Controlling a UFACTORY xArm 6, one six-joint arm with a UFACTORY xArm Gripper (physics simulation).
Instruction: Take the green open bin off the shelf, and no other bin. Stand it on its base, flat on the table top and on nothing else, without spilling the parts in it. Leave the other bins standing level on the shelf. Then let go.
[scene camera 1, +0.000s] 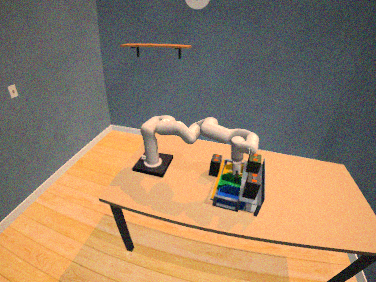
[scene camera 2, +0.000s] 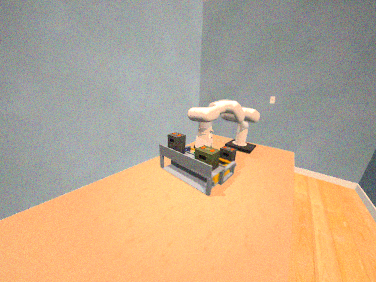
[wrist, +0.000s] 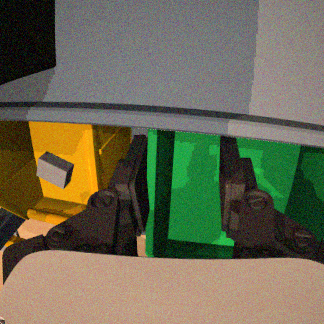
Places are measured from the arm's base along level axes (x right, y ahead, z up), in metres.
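Pixels of known places: gripper, fingertip midpoint: (scene camera 1: 236, 179) (wrist: 185, 156); arm's base, origin of the base link: (scene camera 1: 152, 162) (scene camera 2: 239, 143).
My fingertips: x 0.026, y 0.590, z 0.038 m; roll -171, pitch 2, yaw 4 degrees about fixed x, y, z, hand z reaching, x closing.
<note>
For each thing: its top centre in the pictures, then the offset to it from my fingertips. Level surfaces: height alone.
- green open bin, middle of its top: (wrist: 249, 220) (scene camera 1: 233, 179) dx +0.034, dy -0.020, dz +0.024 m
- yellow bin, middle of its top: (wrist: 21, 164) (scene camera 1: 237, 168) dx -0.098, dy -0.006, dz +0.012 m
- blue bin, middle of its top: (scene camera 1: 232, 192) dx +0.134, dy -0.012, dz +0.012 m
- olive box, middle of its top: (scene camera 2: 207, 148) (scene camera 1: 255, 157) dx -0.094, dy +0.094, dz +0.130 m
- table, its level: dz -0.069 m
- grey part, middle of its top: (wrist: 50, 173) dx -0.120, dy -0.046, dz -0.045 m
The green open bin (scene camera 1: 229, 181) (wrist: 195, 200) sits on the grey shelf (scene camera 2: 186, 160) (wrist: 150, 60), between a yellow bin (wrist: 77, 150) and a blue bin (scene camera 1: 229, 190). My gripper (scene camera 1: 237, 174) (wrist: 185, 156) is down at the green bin, with its fingers partly open. In the wrist view, the left finger stands just outside the bin's left wall, beside the yellow bin. The right finger is over the inside of the green bin, with green floor on both sides of it and a gap to the left wall. The parts in the green bin cannot be made out. In scene camera 2 the fingers are hidden.
An olive box (scene camera 1: 254, 162) (scene camera 2: 207, 156) and a dark box (scene camera 1: 251, 187) (scene camera 2: 176, 142) stand on the shelf's raised rear part. Another dark box (scene camera 1: 216, 165) (scene camera 2: 228, 153) stands on the table (scene camera 1: 175, 200) near the yellow bin. A grey part (wrist: 54, 170) lies in the yellow bin.
</note>
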